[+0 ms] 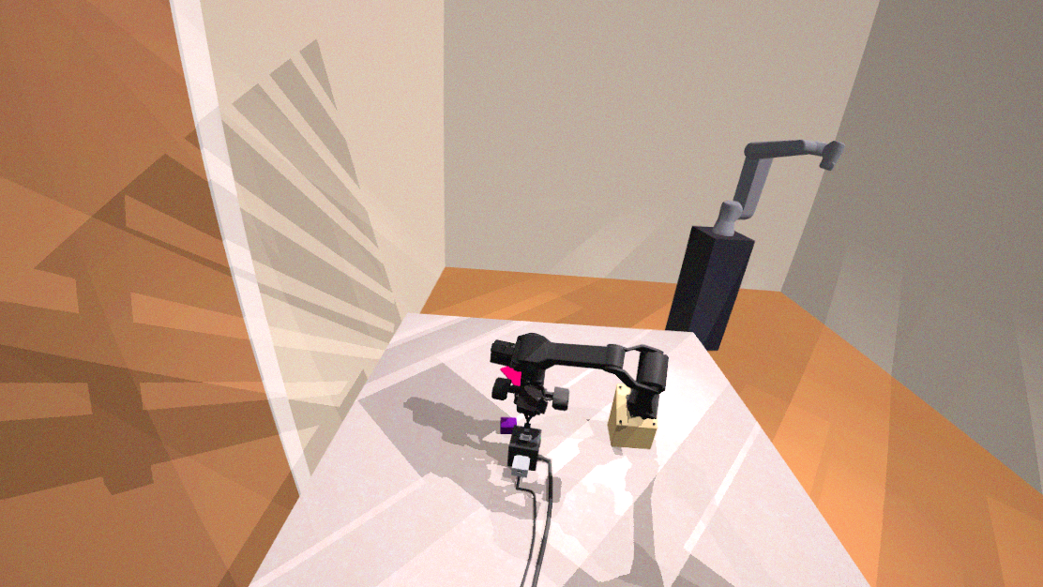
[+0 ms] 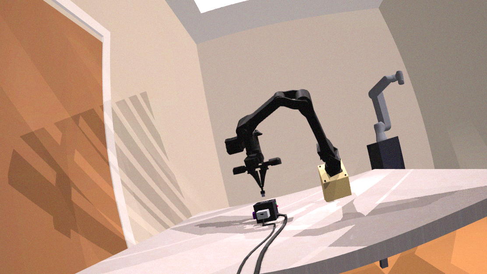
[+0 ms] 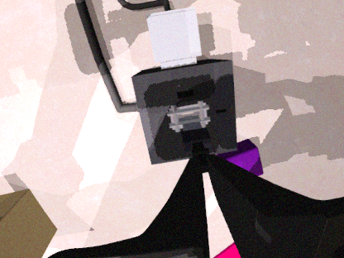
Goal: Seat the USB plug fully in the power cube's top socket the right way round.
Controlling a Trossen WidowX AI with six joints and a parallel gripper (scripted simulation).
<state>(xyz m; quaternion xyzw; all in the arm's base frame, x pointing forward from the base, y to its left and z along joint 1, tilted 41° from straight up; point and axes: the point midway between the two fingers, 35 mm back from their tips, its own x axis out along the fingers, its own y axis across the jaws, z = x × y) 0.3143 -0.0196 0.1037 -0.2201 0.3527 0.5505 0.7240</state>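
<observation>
The USB plug lies 2 cm below my gripper tip. Also, from my gripper tip: purple block 4 cm ahead, 10 cm to the right, 12 cm below.
</observation>
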